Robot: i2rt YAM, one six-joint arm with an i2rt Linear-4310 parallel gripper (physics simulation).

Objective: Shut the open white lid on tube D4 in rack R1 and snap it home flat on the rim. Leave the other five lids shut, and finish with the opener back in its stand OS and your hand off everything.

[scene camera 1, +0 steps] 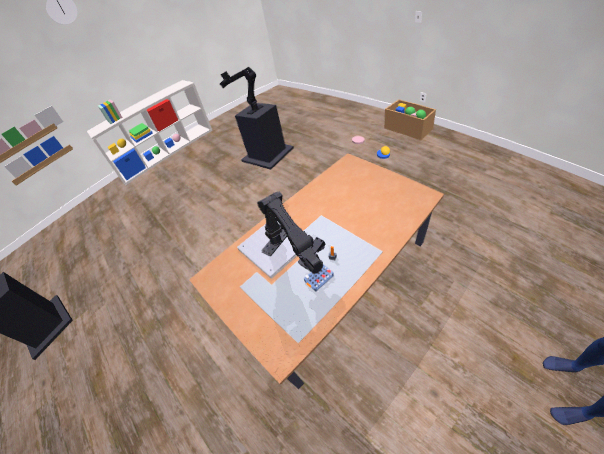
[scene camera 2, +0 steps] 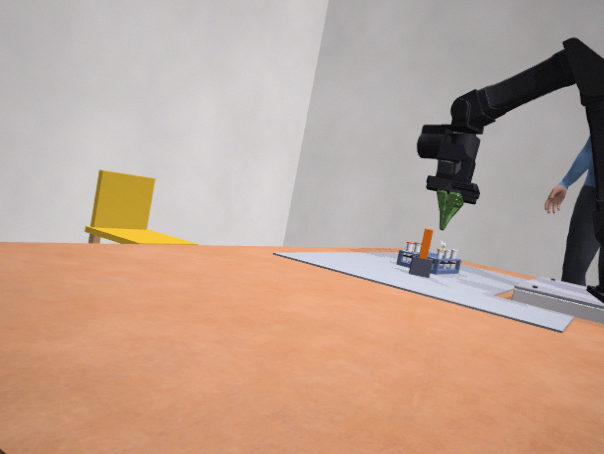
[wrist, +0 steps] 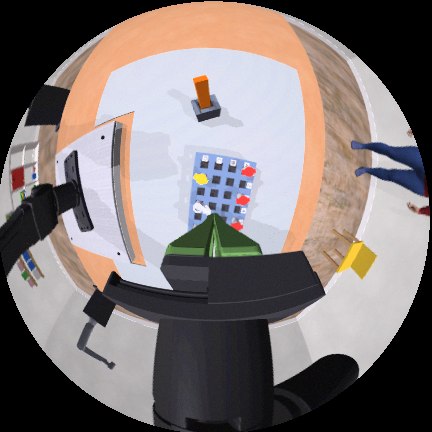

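Pixels of known places: gripper, between the fingertips: [scene camera 2: 441,229] [wrist: 213,217]; arm's base, origin of its link: [scene camera 1: 276,241] [wrist: 76,192].
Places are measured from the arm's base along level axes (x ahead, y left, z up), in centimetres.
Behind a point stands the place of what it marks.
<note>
The blue rack R1 [scene camera 1: 316,288] {x 35.3, y -14.0, z -1.7 cm} [scene camera 2: 438,265] {x 30.7, y -1.1, z -0.7 cm} [wrist: 223,172] {x 34.3, y -4.3, z 0.5 cm} stands on the mat. The white lid [scene camera 2: 443,244] {x 31.2, y -8.2, z 3.1 cm} [wrist: 206,210] {x 31.4, y -8.5, z 3.3 cm} at its left side in the wrist view stands open beside its tube; its angle is hard to tell. A yellow lid [wrist: 200,178] {x 31.2, y -4.6, z 2.3 cm} and three red lids [wrist: 248,171] {x 37.3, y -4.4, z 2.3 cm} [wrist: 243,200] {x 36.4, y -8.1, z 2.3 cm} [wrist: 237,226] {x 35.3, y -11.8, z 2.3 cm} look shut. The rack's near end is hidden behind my fingers. My gripper [scene camera 2: 442,229] {x 32.3, y -8.5, z 6.0 cm} [wrist: 213,217] {x 32.3, y -8.5, z 6.0 cm} is shut and empty, above the rack and near the open lid in the wrist view. The orange opener [scene camera 1: 332,250] {x 33.2, y 6.6, z 3.9 cm} [scene camera 2: 426,243] {x 32.8, y 7.3, z 3.4 cm} [wrist: 202,92] {x 32.9, y 6.4, z 3.8 cm} stands upright in its dark stand OS [scene camera 1: 332,257] {x 33.8, y 5.1, z -0.2 cm} [scene camera 2: 419,267] {x 33.1, y 7.7, z -1.0 cm} [wrist: 207,115] {x 33.2, y 4.9, z -1.0 cm}.
The grey mat [scene camera 1: 360,250] {x 44.3, y 17.2, z -2.5 cm} [scene camera 2: 350,265] {x 43.7, y 15.1, z -2.5 cm} [wrist: 270,100] {x 44.9, y 9.0, z -2.5 cm} lies on the orange table [scene camera 1: 380,195] {x 37.4, y 62.7, z -2.8 cm} [scene camera 2: 200,325] {x 40.7, y 68.7, z -2.8 cm} [wrist: 210,25]. The arm's metal base plate [scene camera 1: 250,250] {x -9.8, y -12.2, z 0.1 cm} [scene camera 2: 555,295] {x 10.8, y 11.1, z -0.3 cm} [wrist: 95,145] {x 11.4, y 7.0, z -0.1 cm} stands beside the mat. The opener stand is apart from the rack.
</note>
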